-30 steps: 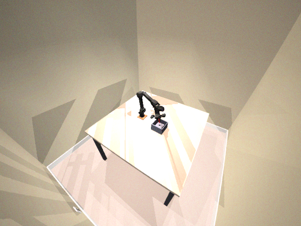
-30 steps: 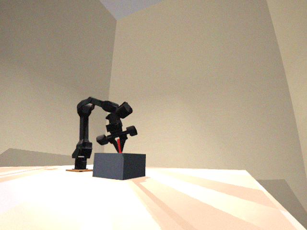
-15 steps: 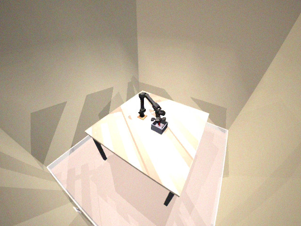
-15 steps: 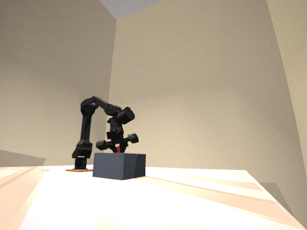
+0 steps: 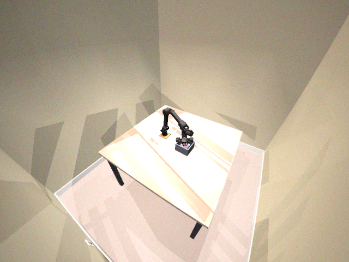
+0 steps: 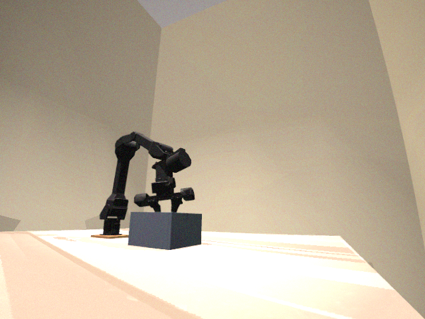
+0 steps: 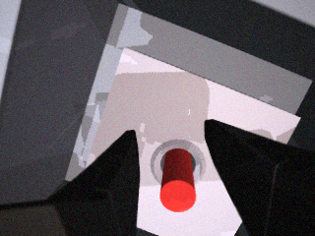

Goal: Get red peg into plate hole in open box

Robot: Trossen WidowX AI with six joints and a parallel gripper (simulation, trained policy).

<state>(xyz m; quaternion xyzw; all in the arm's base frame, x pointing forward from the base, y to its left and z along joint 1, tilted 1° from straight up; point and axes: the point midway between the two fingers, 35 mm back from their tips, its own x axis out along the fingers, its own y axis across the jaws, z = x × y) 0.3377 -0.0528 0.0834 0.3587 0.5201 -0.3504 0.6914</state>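
My gripper tip is now 1 cm past the red peg, 1 cm to the right of it and 2 cm above it. The rest, counted from my gripper tip: dark blue box: 1 cm behind, 2 cm to the left, 4 cm below; pale plate: 1 cm behind, 2 cm to the left, 2 cm below.
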